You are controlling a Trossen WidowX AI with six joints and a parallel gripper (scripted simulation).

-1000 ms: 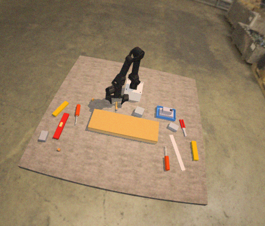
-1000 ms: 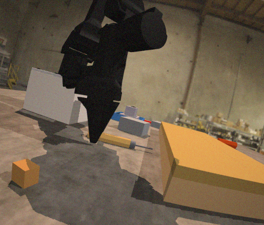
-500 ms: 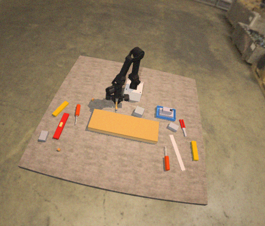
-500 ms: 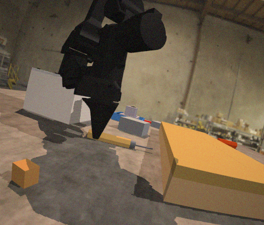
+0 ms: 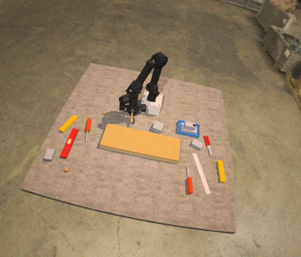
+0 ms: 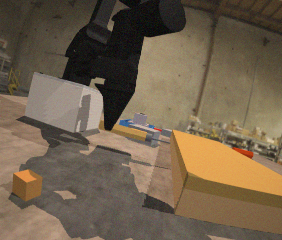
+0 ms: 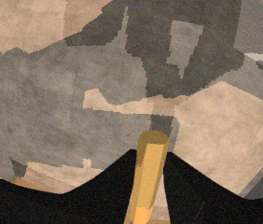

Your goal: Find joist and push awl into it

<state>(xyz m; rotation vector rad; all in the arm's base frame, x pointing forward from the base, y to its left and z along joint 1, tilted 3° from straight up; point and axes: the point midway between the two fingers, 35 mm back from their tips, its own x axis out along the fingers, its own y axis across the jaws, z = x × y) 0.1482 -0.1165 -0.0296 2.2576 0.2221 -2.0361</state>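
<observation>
Now: gripper tip 60 mm short of the awl and 10 mm to the right of it. Round my gripper tip: grey stud finder: 450 mm to the left, 10 mm above; then square indicator window: 460 mm to the left, 30 mm above; then blue tray: 430 mm to the left, 20 mm below.
</observation>
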